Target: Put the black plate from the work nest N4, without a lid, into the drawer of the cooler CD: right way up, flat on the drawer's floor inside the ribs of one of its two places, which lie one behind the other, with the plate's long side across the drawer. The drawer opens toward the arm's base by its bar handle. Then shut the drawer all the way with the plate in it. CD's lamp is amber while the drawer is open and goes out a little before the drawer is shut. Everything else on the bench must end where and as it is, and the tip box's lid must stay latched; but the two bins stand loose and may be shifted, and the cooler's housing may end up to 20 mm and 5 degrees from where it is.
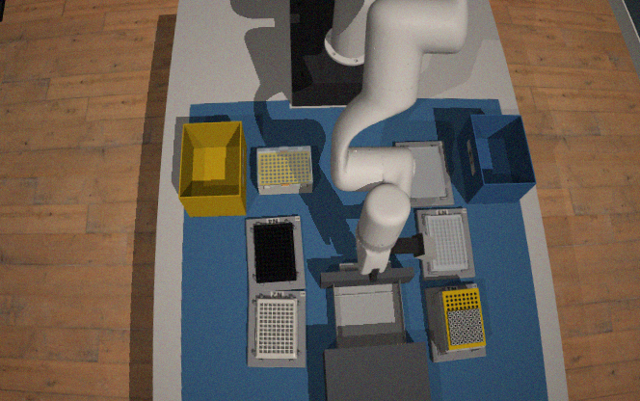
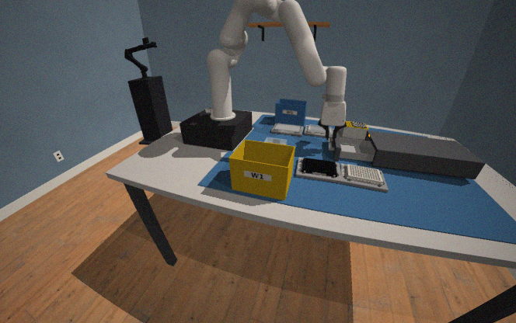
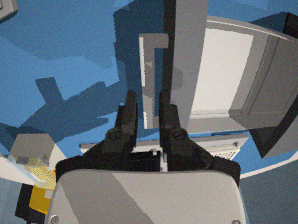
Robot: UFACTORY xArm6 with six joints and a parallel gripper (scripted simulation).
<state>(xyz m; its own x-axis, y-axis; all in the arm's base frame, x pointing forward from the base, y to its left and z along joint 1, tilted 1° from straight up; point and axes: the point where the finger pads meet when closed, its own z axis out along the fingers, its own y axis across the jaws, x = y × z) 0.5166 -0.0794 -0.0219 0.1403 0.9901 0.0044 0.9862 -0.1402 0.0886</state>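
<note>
Right now the black plate is 180 mm to the right of my hand, 70 mm behind it and 50 mm below it. From my hand the other things lie so: blue bin (360 mm to the left, 180 mm behind, 40 mm below); then yellow bin W1 (280 mm to the right, 270 mm behind, 40 mm below); then cooler drawer (140 mm ahead, 50 mm below, 20 mm to the right).
</note>
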